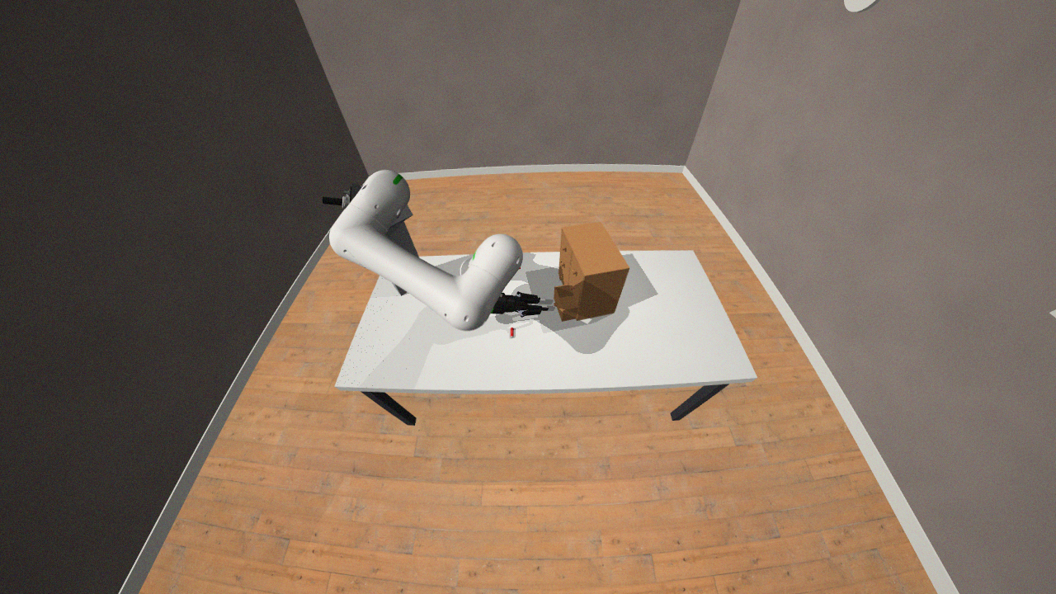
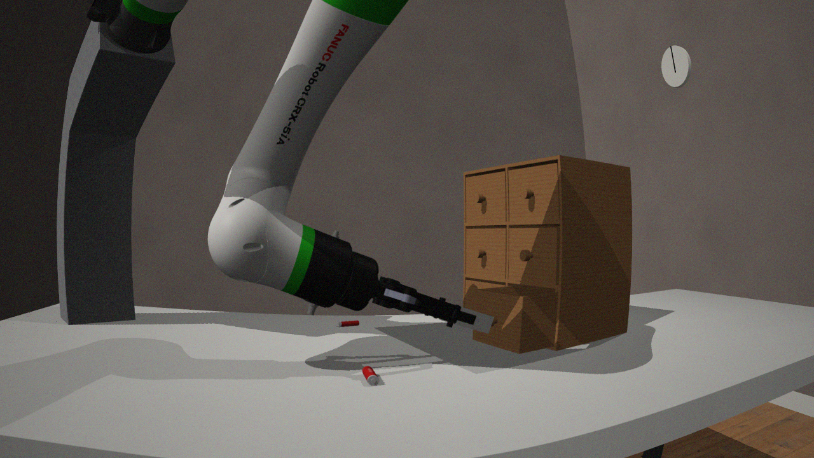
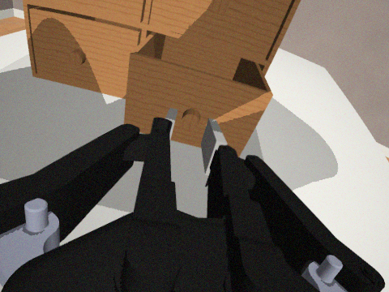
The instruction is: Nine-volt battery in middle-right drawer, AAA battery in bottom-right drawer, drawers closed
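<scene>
My gripper is now 320 mm to the right of the red AAA battery, 50 mm above it and 20 mm past it. Round my hand: black nine-volt battery (280 mm ahead, 60 mm above, 40 mm to the right).
</scene>
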